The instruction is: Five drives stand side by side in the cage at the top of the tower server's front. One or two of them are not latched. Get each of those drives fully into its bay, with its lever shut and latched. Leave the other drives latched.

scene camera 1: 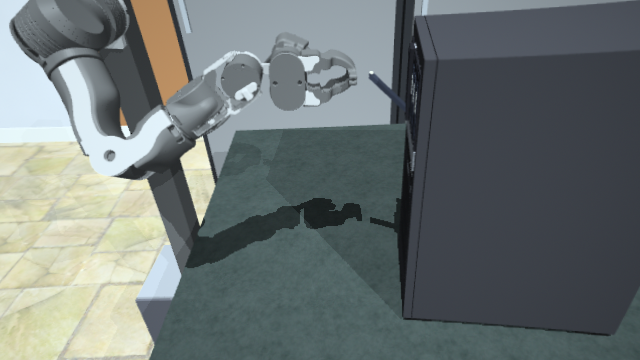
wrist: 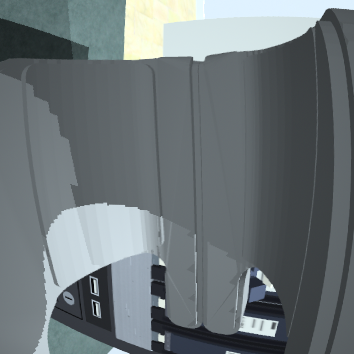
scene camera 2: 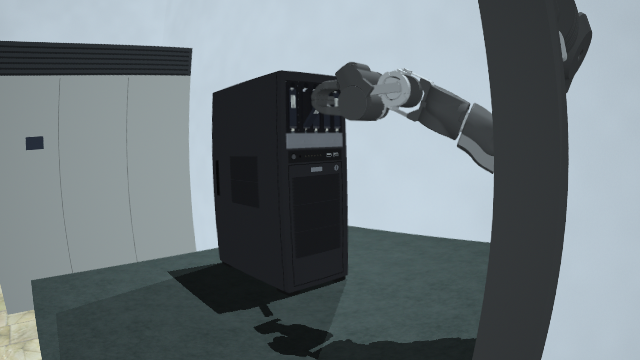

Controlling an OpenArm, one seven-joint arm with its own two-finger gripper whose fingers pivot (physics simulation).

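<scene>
The tower server point(scene camera 1: 520, 175) point(scene camera 2: 250, 225) stands upright on the table. The second drive's lever point(scene camera 1: 388, 90) point(scene camera 2: 310, 119) from the left in scene camera 2 is swung out, slanting up and away from the front. The leftmost drive point(scene camera 2: 293, 117) has its lever upright against its face. My gripper point(scene camera 1: 354, 79) point(scene camera 2: 315, 97) point(wrist: 216, 198) is shut with nothing between its fingertips. In scene camera 1 it is a little left of the raised lever's tip, at about its height. It hides parts of the other drives in scene camera 2 and most of the cage in the wrist view.
A silver strip point(scene camera 2: 314, 141) point(wrist: 131, 300) runs below the cage, above a panel with USB ports point(wrist: 94, 297). The green table point(scene camera 1: 280, 300) point(scene camera 2: 415, 280) carries the tower. A dark post point(scene camera 2: 525, 200) stands at the right in scene camera 2. Grey cabinets point(scene camera 2: 95, 175) stand behind.
</scene>
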